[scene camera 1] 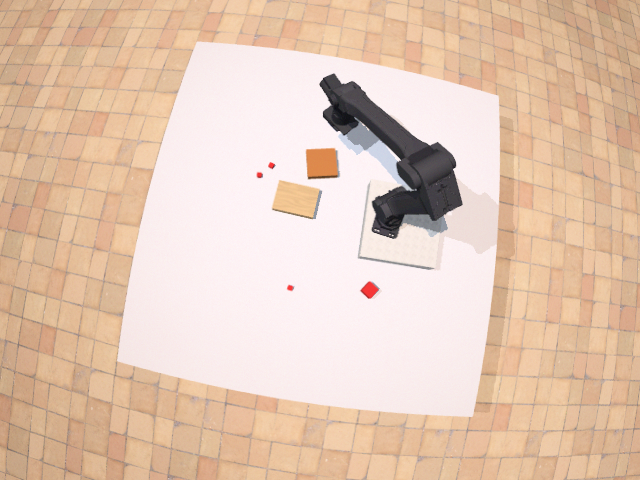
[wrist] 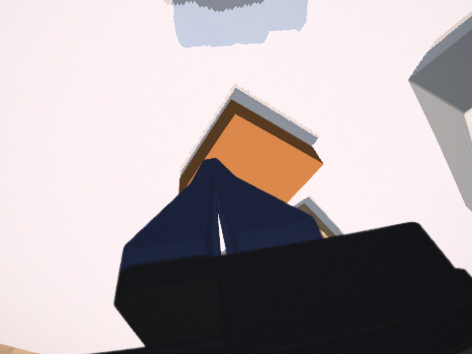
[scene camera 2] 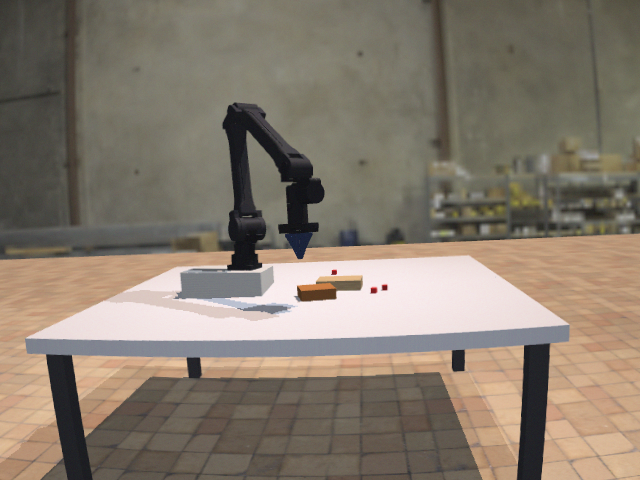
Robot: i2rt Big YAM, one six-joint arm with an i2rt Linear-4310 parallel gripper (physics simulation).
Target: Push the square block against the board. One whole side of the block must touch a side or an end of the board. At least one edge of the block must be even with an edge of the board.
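Seen in the pictures: gripper, between the fingertips: (scene camera 1: 337, 129) (wrist: 211, 169) (scene camera 2: 300, 259); arm's base, origin of its link: (scene camera 1: 387, 218) (scene camera 2: 245, 268).
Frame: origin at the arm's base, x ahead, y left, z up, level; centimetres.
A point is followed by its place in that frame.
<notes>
The orange square block (scene camera 1: 322, 162) {x 26.2, y -13.1, z -3.9 cm} (scene camera 2: 316, 292) {x 27.7, y -18.1, z -4.7 cm} (wrist: 262, 157) {x 24.2, y -14.8, z -3.9 cm} lies flat near the light wooden board (scene camera 1: 296, 199) {x 30.6, y 2.3, z -3.9 cm} (scene camera 2: 339, 282) {x 31.7, y -3.0, z -4.4 cm}. In scene camera 1 a narrow gap separates the block's lower side from the board's upper long side, and the two are turned slightly relative to each other. The block sits toward the right half of that side. My gripper (scene camera 2: 300, 256) {x 24.5, y -22.4, z 5.6 cm} (wrist: 211, 169) {x 24.5, y -22.4, z 5.6 cm} is shut and empty, pointing down above the table. In scene camera 1 its fingers are hidden under the arm, up and right of the block. In the wrist view the fingers hide part of the block and most of the board.
Two small red cubes (scene camera 1: 271, 165) {x 42.8, y -7.2, z -5.4 cm} (scene camera 1: 259, 175) {x 45.6, y -2.4, z -5.5 cm} lie left of the block and board. Another small red cube (scene camera 1: 290, 287) {x 23.6, y 30.6, z -5.4 cm} lies below them in scene camera 1. A larger red cube (scene camera 1: 369, 289) {x -1.0, y 23.8, z -3.0 cm} lies near the pale base box (scene camera 1: 400, 258) {x -7.7, y 11.4, z -0.5 cm} (scene camera 2: 222, 283) {x -3.2, y -12.9, z -2.7 cm} that carries the arm.
</notes>
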